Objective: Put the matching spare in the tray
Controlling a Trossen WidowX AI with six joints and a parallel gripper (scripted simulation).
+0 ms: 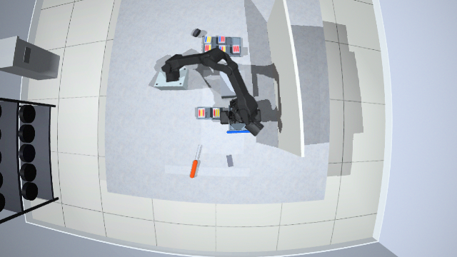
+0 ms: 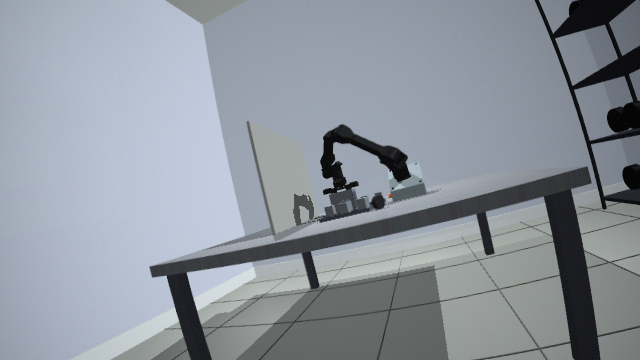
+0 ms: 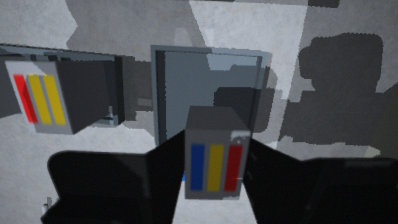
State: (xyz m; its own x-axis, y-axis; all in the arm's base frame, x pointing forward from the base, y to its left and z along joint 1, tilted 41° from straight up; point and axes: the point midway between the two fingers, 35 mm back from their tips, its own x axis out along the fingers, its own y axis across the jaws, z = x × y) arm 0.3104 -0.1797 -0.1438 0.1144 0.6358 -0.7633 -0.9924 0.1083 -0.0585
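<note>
Now: the grey tray 3 cm below my gripper tip. From my gripper tip the other things lie so: black tape roll: 49 cm to the left, 18 cm behind, 1 cm below; then pale box: 19 cm to the left, 3 cm behind, 1 cm above; then tall grey panel: 21 cm ahead, 19 cm above, 17 cm to the left.
</note>
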